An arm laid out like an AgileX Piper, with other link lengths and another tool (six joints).
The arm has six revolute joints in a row. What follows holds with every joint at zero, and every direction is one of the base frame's.
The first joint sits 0.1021 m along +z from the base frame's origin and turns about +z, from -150 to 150 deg.
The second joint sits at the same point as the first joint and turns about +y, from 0 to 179.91 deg.
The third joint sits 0.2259 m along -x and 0.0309 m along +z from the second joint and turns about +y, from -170 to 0 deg.
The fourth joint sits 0.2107 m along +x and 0.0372 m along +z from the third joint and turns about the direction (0.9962, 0, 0.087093), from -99.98 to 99.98 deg.
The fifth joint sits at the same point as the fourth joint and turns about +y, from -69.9 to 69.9 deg.
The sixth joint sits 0.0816 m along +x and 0.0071 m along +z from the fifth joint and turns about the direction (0.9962, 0, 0.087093), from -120 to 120 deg.
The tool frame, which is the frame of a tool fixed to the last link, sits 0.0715 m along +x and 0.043 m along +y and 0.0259 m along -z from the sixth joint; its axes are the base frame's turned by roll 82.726, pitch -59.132 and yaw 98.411 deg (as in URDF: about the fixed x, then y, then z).
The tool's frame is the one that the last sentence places.
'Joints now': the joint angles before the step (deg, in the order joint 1, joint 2, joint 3, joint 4, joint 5, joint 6). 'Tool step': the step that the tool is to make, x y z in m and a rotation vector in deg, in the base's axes. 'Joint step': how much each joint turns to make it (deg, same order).
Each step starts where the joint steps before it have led.
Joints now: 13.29, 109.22, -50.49, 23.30, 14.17, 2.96
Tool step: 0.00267, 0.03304, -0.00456, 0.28, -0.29, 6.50
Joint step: 5.67, 4.30, -5.61, 0.27, 1.13, -0.85
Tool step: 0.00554, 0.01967, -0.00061, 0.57, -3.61, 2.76
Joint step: 3.37, 1.79, -2.10, 2.05, -3.37, -2.08
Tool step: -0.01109, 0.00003, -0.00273, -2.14, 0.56, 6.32
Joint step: 0.58, -0.05, -0.11, -0.08, 2.28, -5.67
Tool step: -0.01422, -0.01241, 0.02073, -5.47, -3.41, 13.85
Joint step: 0.01, -5.80, 0.00, -7.56, 5.99, -7.41
